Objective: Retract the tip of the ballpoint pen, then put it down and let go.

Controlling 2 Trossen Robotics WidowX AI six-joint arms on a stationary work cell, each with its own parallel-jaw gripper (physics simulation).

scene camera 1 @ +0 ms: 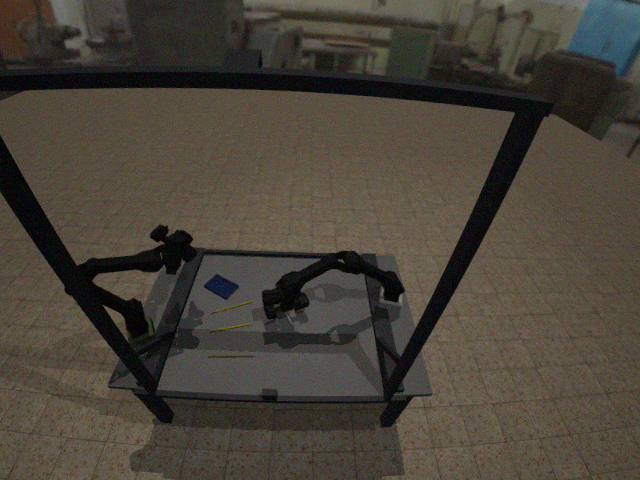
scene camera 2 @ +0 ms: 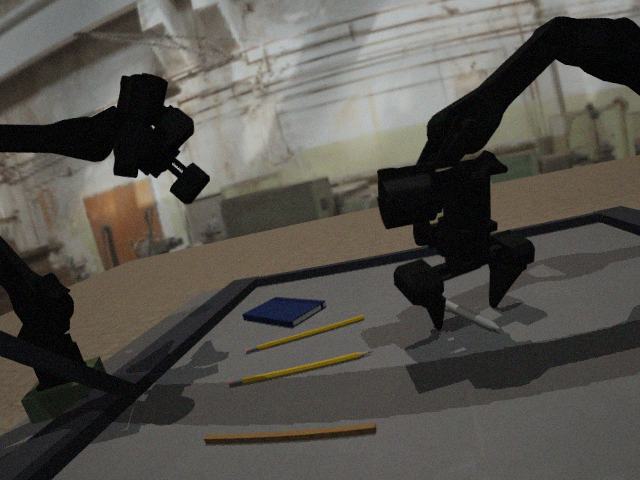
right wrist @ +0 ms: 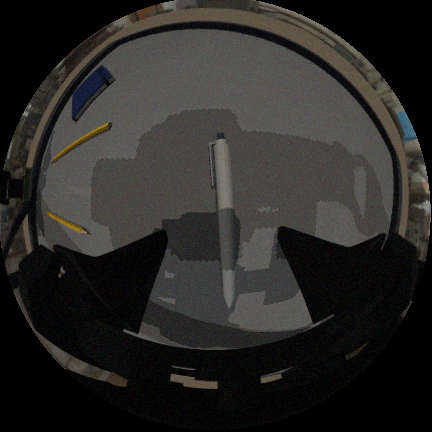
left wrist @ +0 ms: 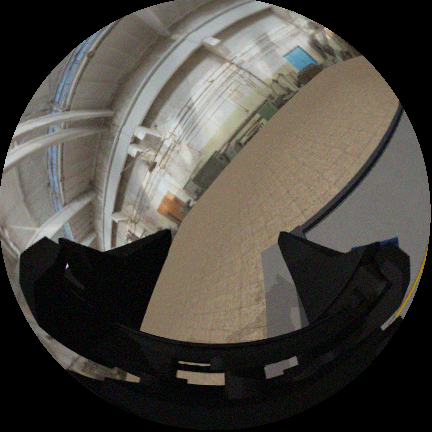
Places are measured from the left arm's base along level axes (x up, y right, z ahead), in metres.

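Where they show: left gripper, fingertip midpoint: (scene camera 2: 174, 164) (left wrist: 226, 236); right gripper, fingertip midpoint: (scene camera 1: 285, 313) (scene camera 2: 466, 317) (right wrist: 223, 234); left arm's base, link origin: (scene camera 1: 139, 329); right arm's base, link origin: (scene camera 1: 391, 295).
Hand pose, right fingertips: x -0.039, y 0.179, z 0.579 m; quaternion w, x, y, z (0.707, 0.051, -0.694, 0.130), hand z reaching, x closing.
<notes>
Each offset is from my right fingertips to the top centre of the thing.
The ballpoint pen {dx +0.012, dy -0.002, dz +0.001 m} (scene camera 1: 288, 317) (scene camera 2: 478, 317) (right wrist: 225, 175) has a white upper body with a clip, a grey grip and a pale cone tip. It lies on the tabletop, its dark button end at the top in the right wrist view and its cone toward the gripper. Whether the writing point sticks out is too small to tell. My right gripper (scene camera 2: 466, 316) (right wrist: 223, 234) is open and pointed down low above the pen, one finger on each side of its grey part. My left gripper (left wrist: 226, 236) is open and empty, raised near the table's left edge, away from the pen.
A blue notebook {dx +0.011, dy -0.276, dz -0.198 m} (scene camera 1: 221, 286) (scene camera 2: 284, 311) (right wrist: 91, 93) lies at the table's back left. Two yellow pencils {dx +0.006, dy -0.139, dz -0.195 m} (scene camera 2: 310, 333) {dx +0.008, dy -0.039, dz -0.233 m} (scene camera 2: 302, 367) lie left of the pen. An orange-brown stick {dx +0.006, dy +0.083, dz -0.283 m} (scene camera 1: 231, 355) (scene camera 2: 292, 434) lies nearer the front. A dark frame (scene camera 1: 480, 217) rises around the table.
</notes>
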